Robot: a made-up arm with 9 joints.
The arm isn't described. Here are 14 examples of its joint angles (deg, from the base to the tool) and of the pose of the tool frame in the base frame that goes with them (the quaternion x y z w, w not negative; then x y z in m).
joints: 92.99 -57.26 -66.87 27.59 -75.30 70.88 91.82 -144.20 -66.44
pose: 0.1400 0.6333 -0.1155 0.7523 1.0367 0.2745 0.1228
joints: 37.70 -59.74 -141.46 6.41 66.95 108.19 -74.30 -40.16 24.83
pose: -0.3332 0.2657 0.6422 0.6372 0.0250 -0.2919 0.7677
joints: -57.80 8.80 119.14 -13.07 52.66 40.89 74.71 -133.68 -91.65
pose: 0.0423 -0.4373 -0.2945 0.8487 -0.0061 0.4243 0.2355
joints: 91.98 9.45 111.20 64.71 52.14 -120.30 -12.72 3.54 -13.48
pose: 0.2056 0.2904 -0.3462 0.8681 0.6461 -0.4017 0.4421
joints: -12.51 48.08 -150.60 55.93 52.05 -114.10 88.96 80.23 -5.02
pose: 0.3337 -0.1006 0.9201 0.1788 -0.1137 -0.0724 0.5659
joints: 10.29 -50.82 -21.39 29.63 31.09 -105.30 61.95 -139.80 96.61
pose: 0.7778 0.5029 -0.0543 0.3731 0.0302 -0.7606 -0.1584
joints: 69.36 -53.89 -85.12 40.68 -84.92 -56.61 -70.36 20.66 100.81
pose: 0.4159 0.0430 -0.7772 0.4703 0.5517 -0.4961 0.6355
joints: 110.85 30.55 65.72 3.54 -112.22 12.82 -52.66 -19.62 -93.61
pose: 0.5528 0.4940 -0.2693 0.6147 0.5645 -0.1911 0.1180
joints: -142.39 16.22 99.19 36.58 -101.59 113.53 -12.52 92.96 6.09
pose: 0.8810 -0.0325 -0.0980 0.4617 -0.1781 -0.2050 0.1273
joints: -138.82 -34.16 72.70 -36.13 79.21 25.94 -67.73 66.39 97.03
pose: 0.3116 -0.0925 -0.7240 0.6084 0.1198 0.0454 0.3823
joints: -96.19 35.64 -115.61 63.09 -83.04 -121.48 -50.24 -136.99 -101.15
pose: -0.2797 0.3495 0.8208 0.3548 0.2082 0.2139 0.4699
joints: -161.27 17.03 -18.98 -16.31 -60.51 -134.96 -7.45 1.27 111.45
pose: 0.1884 -0.0233 -0.3121 0.9309 -0.1200 0.7130 0.9029
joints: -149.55 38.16 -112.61 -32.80 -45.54 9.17 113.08 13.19 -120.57
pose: -0.4913 0.8370 0.0576 0.2339 0.0511 0.4396 0.4077
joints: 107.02 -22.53 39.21 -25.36 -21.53 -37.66 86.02 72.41 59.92
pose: 0.1149 -0.1497 -0.4801 0.8566 0.3645 -0.0381 0.3061
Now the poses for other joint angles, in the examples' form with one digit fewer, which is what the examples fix.
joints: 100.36 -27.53 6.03 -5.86 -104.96 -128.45 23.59 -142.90 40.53
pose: -0.683 -0.280 0.668 0.094 0.516 0.171 -0.148
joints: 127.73 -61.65 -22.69 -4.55 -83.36 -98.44 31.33 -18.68 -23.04
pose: 0.009 0.597 0.514 0.616 0.841 0.705 -0.121
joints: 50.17 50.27 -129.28 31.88 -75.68 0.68 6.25 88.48 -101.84
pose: -0.187 0.086 0.540 0.816 -0.256 0.267 0.797
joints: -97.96 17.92 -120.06 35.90 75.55 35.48 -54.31 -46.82 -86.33
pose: -0.420 0.636 -0.647 0.037 0.360 0.021 0.542
